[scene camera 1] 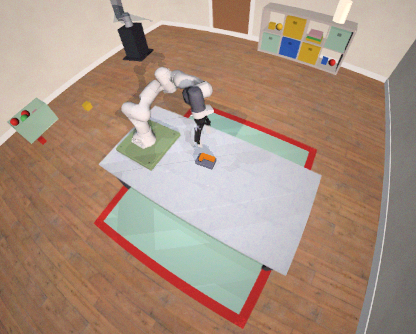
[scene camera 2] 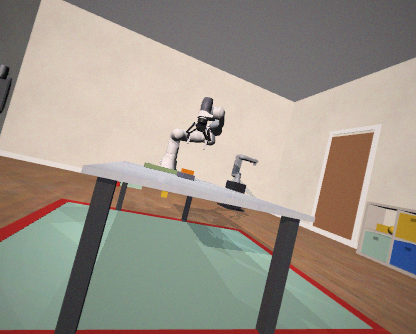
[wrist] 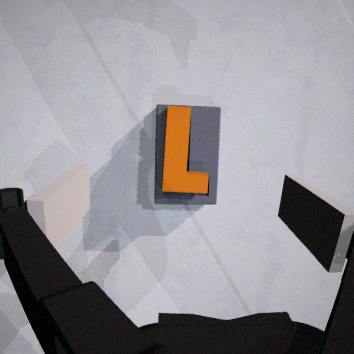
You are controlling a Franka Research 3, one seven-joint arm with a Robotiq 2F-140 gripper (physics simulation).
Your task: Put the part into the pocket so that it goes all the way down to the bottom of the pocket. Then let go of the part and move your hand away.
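Observation:
The orange L-shaped part lies flat on the grey pocket block, its outline lined up with the block. In both scene views its orange side shows above the block's top, so it stands proud. A thin dark gap shows along its foot in the wrist view. The pocket's floor is hidden, and how deep the part sits cannot be told. My gripper is open and empty, above the table and clear of the part, with its fingers wide apart.
The block rests on the pale table. The arm's green base plate is on the same table, to the left of the block in scene camera 1. A shelf unit and a second robot on a black stand are away from the table.

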